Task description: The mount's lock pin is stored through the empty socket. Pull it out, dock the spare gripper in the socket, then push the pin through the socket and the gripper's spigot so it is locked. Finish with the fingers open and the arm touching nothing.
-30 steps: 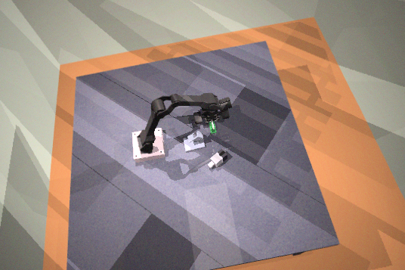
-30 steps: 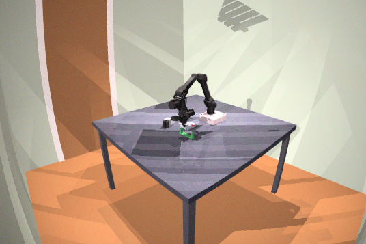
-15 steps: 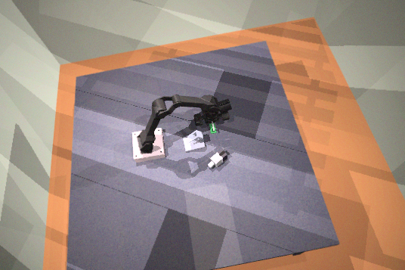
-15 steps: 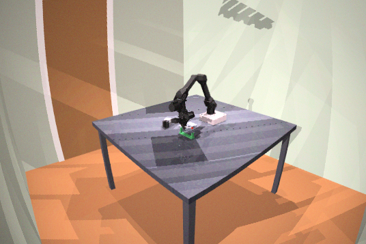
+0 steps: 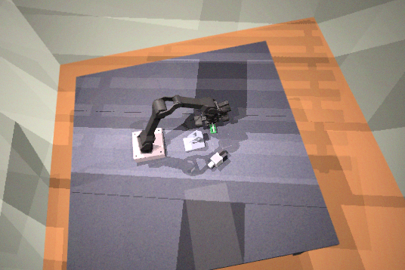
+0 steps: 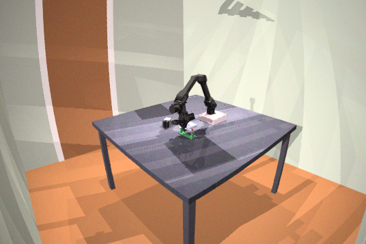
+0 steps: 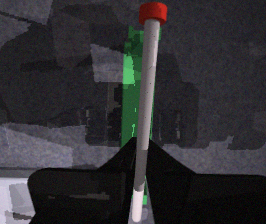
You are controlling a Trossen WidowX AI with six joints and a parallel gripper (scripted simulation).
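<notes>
Right now the green bracket is 2 cm to the left of my gripper tip and 1 cm below it. Round my gripper tip: spare gripper (1 cm ahead, 22 cm to the right); grey mount (9 cm behind, 10 cm to the right, 2 cm above).
</notes>
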